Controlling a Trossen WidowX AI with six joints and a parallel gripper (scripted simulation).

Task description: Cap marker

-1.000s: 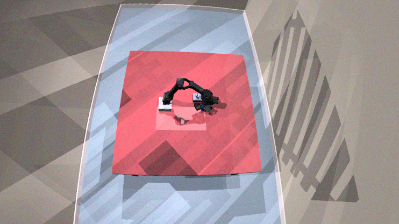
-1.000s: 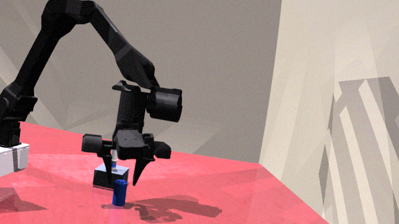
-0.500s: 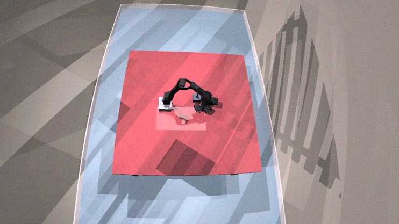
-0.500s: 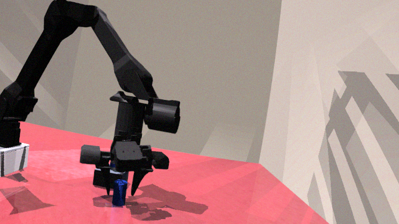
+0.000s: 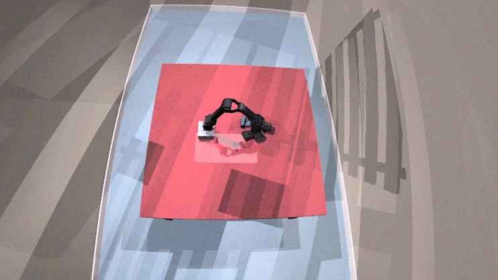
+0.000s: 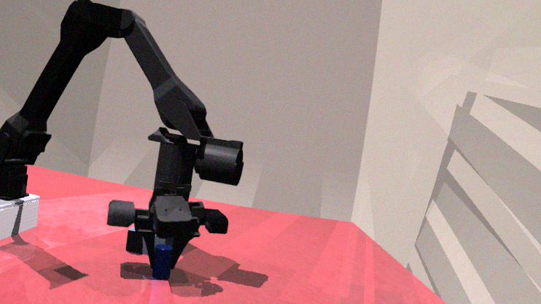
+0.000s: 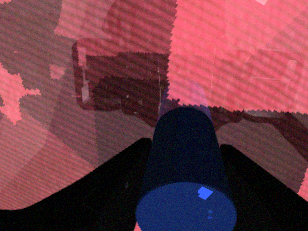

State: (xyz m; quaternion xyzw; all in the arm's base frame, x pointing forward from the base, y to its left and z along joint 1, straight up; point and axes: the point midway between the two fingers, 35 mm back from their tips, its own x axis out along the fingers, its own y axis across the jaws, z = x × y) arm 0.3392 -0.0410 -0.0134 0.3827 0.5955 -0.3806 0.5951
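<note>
Now: the holder block 6 cm behind my gripper tip, 11 cm to the left of it and 1 cm above it. The rest, counted from my gripper tip: blue cap: 1 cm above.
</note>
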